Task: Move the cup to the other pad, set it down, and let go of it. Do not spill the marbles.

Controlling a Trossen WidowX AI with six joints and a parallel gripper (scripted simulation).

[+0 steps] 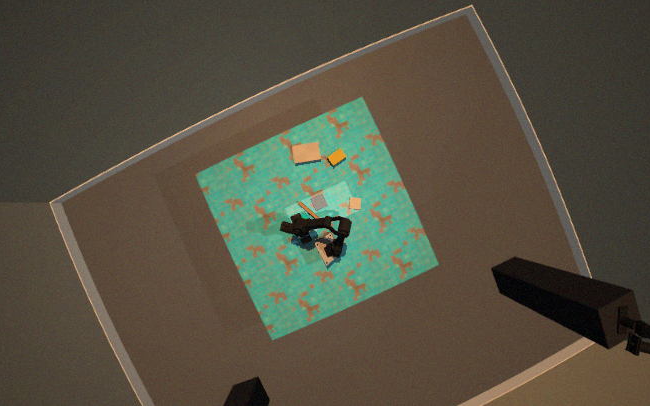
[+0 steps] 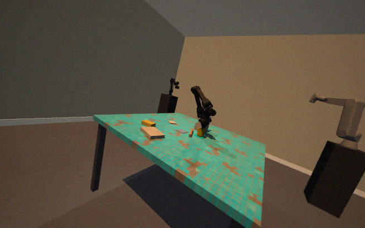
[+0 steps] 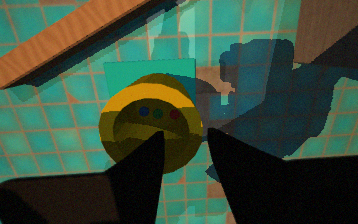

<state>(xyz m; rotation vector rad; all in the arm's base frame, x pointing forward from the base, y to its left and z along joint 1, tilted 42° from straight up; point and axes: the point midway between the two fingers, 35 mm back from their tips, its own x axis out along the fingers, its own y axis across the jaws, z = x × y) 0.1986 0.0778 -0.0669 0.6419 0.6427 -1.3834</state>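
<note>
The yellow cup is 4 cm below my gripper tip and 2 cm ahead of it. Round my gripper tip: blue marble (6 cm below, 4 cm ahead); flat teal square (8 cm below, 3 cm ahead); orange block (39 cm to the right, 34 cm ahead, 6 cm below).
</note>
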